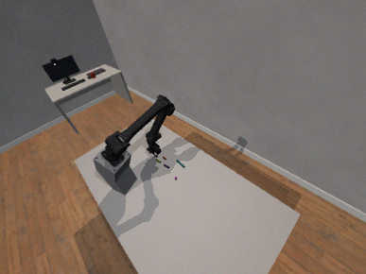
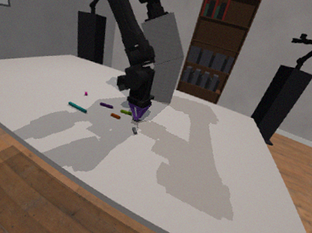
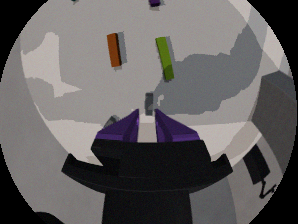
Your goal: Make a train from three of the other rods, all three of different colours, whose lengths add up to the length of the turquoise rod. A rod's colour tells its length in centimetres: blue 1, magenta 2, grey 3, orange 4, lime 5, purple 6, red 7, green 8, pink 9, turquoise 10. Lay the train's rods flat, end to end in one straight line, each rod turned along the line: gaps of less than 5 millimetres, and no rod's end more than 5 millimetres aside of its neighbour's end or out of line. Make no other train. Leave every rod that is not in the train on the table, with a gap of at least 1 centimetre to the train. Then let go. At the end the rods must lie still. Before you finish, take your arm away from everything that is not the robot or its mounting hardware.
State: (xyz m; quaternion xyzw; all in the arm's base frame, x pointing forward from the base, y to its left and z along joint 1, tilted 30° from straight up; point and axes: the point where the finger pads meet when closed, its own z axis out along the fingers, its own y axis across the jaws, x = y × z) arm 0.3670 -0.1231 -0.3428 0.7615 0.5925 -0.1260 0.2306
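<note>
My gripper is now 30 cm to the left of the magenta rod, 10 cm past it and 2 cm above it. Also, from my hand: purple rod (16 cm to the right, 5 cm behind, 2 cm below); lime rod (6 cm to the right, 4 cm behind, 2 cm below); orange rod (9 cm to the right, 2 cm below, 1 cm ahead).
</note>
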